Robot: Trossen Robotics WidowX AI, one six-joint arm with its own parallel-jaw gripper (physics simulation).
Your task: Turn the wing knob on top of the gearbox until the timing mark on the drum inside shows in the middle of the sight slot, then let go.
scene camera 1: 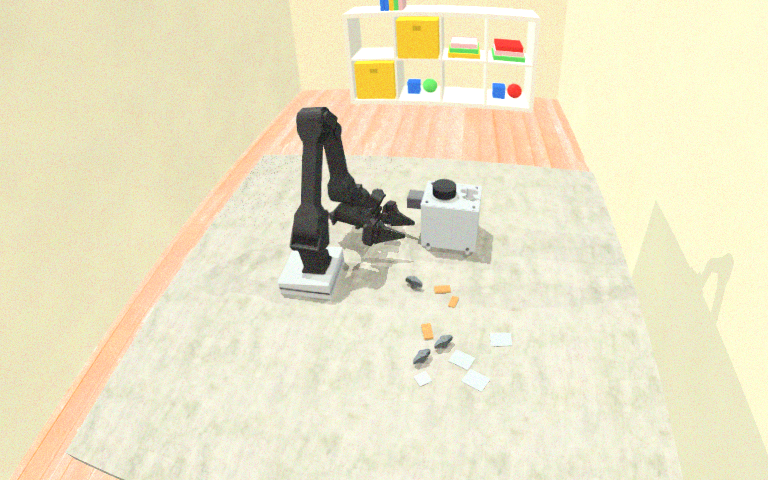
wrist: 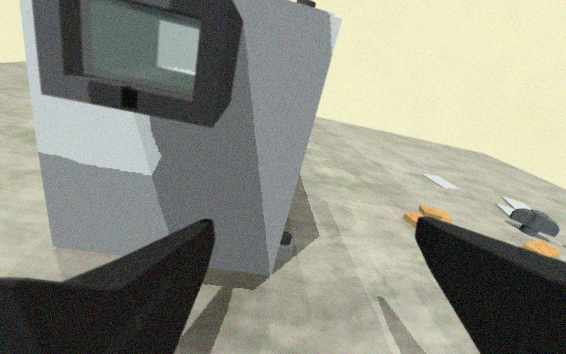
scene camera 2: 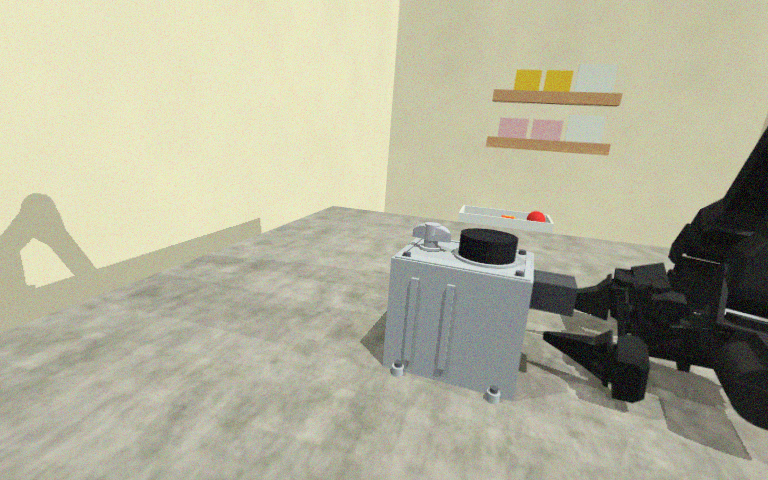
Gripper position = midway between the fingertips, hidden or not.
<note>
My gripper (scene camera 2: 547,314) is open, holding nothing. Also in view: a gearbox (wrist: 145,124).
My gripper also shows in scene camera 1 (scene camera 1: 410,229) and in the wrist view (wrist: 314,228).
</note>
